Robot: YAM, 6 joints.
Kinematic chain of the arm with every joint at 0, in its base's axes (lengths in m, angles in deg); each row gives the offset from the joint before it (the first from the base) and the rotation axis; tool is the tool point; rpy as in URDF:
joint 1: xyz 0 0 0.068 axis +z
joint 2: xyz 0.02 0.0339 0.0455 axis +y
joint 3: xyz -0.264 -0.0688 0 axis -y
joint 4: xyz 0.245 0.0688 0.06 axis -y
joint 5: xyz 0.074 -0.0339 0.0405 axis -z
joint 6: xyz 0.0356 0 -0.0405 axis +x
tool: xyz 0 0 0 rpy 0 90 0
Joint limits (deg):
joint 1: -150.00..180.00
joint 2: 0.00..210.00
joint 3: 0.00..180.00
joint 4: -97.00..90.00
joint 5: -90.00..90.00
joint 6: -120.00..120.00
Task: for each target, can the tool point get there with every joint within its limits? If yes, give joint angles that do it. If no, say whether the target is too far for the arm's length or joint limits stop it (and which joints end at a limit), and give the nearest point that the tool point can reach.
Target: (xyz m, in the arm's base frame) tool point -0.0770 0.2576 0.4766
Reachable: yes | joints 101.79 72.24 84.34 -11.18 -39.64 78.69
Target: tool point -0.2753 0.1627 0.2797
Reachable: yes | joints 153.83 86.61 68.32 -32.56 43.63 97.27
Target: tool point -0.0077 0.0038 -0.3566
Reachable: no: joint limits stop it (at a limit: joint 2) | nearest point -0.0351 0.0173 -0.3135 | short by 0.053 m
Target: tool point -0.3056 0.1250 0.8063
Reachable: no: too far | nearest point -0.2552 0.1044 0.6847 | short by 0.133 m
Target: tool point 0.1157 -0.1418 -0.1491
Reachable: yes | joints -43.16 163.44 48.50 -0.39 43.04 2.45
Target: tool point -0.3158 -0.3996 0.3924
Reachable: yes | joints 53.38 24.28 146.80 59.63 -25.17 -87.25
